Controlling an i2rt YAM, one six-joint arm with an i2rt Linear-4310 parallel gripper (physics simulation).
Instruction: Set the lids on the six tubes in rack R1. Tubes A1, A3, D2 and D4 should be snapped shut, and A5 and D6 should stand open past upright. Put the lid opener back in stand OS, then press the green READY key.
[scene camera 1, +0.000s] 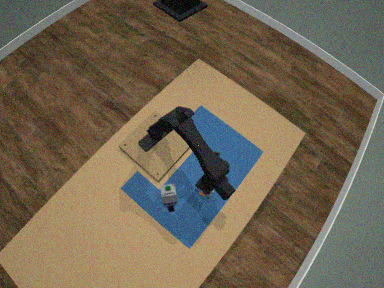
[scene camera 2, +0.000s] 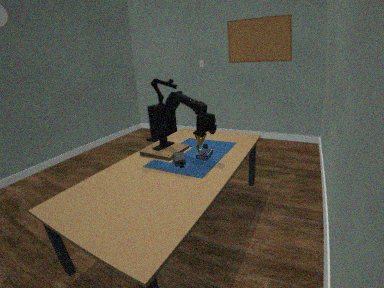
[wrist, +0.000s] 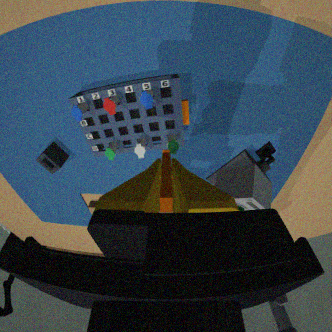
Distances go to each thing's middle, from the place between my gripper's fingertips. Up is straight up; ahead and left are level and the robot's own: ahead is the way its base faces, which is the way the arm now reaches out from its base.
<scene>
My gripper is now 14 cm to the left of the grey box with green button (wrist: 243, 178), 9 cm past it and 6 cm above it.
</scene>
